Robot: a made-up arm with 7 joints.
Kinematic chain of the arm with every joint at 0, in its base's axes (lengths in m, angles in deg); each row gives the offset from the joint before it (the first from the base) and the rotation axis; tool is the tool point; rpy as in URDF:
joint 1: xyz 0 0 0.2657 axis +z
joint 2: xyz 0 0 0 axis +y
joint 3: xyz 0 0 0.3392 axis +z
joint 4: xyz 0.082 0 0 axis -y
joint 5: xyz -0.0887 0 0.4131 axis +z
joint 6: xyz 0 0 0 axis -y
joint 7: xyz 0.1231 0 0 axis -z
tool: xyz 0 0 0 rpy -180 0 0
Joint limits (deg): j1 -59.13..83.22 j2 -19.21..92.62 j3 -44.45..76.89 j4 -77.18..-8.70 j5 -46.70..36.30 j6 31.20..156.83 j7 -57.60..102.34
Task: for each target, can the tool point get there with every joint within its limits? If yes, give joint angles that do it. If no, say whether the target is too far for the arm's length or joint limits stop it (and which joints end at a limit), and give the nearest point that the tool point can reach.
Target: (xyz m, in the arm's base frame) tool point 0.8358 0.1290 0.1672
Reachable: yes | joints -21.16 77.87 59.29 -57.67 3.23 87.24 87.69
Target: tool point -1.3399 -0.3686 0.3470
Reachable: no: too far | nearest point -0.5610 -0.0182 0.7212 | short by 0.933 m
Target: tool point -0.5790 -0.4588 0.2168
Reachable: no: joint limits stop it (at a limit: joint 1, joint 3, joint 4, joint 5, joint 6) | nearest point -0.1128 -0.6595 0.0088 | short by 0.549 m
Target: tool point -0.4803 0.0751 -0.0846
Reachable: no: joint limits stop it (at a limit: joint 1, joint 2, joint 4, joint 6) | nearest point -0.3952 0.4636 -0.0749 | short by 0.398 m
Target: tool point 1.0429 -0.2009 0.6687
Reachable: no: too far | nearest point 0.8213 -0.1582 0.5831 | short by 0.241 m
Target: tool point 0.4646 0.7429 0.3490
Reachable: yes | joints 57.94 58.85 -3.17 -46.03 -35.79 107.53 59.70
